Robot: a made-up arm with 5 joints. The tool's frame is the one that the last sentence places. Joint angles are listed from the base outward.
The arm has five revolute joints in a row. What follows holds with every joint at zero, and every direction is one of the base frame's. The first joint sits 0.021 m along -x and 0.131 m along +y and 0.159 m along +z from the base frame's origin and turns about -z. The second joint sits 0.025 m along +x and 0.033 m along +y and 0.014 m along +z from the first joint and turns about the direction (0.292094, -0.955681, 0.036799). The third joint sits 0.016 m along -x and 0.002 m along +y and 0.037 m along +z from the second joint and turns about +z. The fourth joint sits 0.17 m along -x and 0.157 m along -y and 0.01 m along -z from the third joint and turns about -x. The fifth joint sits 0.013 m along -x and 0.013 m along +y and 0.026 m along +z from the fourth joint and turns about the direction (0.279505, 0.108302, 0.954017). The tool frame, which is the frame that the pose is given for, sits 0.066 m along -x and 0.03 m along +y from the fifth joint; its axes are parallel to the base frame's.
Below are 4 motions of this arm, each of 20 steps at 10 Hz.
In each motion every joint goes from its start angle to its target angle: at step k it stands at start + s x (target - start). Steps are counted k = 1, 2, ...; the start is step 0. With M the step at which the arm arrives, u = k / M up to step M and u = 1 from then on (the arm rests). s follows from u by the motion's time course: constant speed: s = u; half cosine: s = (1 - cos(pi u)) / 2; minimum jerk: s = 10 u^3 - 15 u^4 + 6 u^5.
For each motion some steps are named. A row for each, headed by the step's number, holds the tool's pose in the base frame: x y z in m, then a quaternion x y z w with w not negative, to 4 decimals.
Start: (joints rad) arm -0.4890 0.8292 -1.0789 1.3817 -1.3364
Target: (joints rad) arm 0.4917 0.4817 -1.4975 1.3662 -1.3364
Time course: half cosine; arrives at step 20
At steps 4, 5, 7, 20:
4: -0.1805 0.2278 0.0052 -0.4373 -0.1287 -0.7785 0.4313
5: -0.1781 0.2382 0.0092 -0.4499 -0.1089 -0.7873 0.4073
7: -0.1687 0.2641 0.0192 -0.4775 -0.0574 -0.8056 0.3459
20: -0.0226 0.3655 0.0740 0.5275 -0.2699 0.8049 0.0319

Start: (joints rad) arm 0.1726 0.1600 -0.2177 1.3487 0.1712
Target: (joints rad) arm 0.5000 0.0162 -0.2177 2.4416 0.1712
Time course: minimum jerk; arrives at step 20
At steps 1, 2, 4, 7, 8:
1: -0.2831 0.1459 0.1282 -0.5644 0.1105 -0.1388 0.8062
2: -0.2832 0.1463 0.1282 -0.5675 0.1127 -0.1395 0.8036
4: -0.2835 0.1494 0.1284 -0.5879 0.1271 -0.1438 0.7858
7: -0.2848 0.1596 0.1297 -0.6559 0.1796 -0.1550 0.7166
8: -0.2856 0.1641 0.1307 -0.6844 0.2043 -0.1577 0.6819

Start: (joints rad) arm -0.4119 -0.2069 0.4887 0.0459 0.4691
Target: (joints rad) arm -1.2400 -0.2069 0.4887 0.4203 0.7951
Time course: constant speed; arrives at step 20
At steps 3, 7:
3: -0.0295 -0.1155 0.2784 -0.0079 0.1484 0.6766 0.7212
7: 0.0134 -0.1139 0.2785 -0.0477 0.1453 0.7545 0.6382

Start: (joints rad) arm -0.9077 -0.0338 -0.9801 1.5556 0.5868
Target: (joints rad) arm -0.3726 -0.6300 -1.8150 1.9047 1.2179
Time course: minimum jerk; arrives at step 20
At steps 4, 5, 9, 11, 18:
4: -0.3115 0.0783 0.2129 -0.6161 0.2911 0.1249 0.7212
5: -0.3146 0.0973 0.2189 -0.6137 0.3269 0.1069 0.7107
9: -0.3017 0.2270 0.2429 -0.5554 0.5480 -0.0237 0.6251
11: -0.2667 0.2998 0.2433 -0.4861 0.6614 -0.1112 0.5602
18: -0.1455 0.4054 0.2096 -0.2758 0.8186 -0.3078 0.3989

